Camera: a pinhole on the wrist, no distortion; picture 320 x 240 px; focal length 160.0 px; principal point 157.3 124.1 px. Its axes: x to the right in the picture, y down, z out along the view. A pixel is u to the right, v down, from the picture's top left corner.
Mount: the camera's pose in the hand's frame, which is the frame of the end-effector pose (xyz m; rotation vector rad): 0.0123 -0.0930 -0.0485 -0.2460 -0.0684 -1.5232
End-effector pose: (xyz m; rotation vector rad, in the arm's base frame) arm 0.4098 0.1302 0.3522 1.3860 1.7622 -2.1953
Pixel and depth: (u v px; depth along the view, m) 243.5 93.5 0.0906
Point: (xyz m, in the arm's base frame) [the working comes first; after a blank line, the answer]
In the camera's frame: 0.0488 -0.0173 0.0906

0.3123 0.1388 0.4430
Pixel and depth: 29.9 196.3 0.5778
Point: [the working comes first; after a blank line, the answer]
In the camera's frame: -0.4601 0.2607 0.5778

0.2187 -0.2036 -0.2261
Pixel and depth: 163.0 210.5 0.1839
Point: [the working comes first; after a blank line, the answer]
In the camera's frame: 0.0066 0.0993 0.1839

0.2261 0.1222 0.3150
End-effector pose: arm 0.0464 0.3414 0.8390 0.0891 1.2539 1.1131
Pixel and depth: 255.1 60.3 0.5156
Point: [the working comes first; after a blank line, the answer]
In the camera's frame: 0.3152 -0.2056 0.5156

0.6671 0.3701 0.9452
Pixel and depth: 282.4 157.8 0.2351
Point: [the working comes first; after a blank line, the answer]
In the camera's frame: 0.1838 0.0495 0.2351

0.3389 0.3994 0.7163
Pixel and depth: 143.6 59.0 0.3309
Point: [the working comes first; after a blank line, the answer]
In the camera's frame: -0.0283 -0.1346 0.3309

0.2786 0.4198 1.0062
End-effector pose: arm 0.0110 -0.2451 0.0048 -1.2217 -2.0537 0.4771
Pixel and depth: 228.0 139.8 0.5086
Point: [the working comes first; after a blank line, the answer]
In the camera's frame: 0.2247 0.0499 0.5086

-0.5078 -0.2188 -0.1553
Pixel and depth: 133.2 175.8 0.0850
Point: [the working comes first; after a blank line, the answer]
In the camera's frame: -0.0128 0.0275 0.0850

-0.0635 -0.2328 0.0415
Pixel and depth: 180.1 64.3 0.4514
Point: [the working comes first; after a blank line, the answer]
In the camera's frame: 0.0643 -0.1687 0.4514

-0.3035 -0.3544 -0.2845
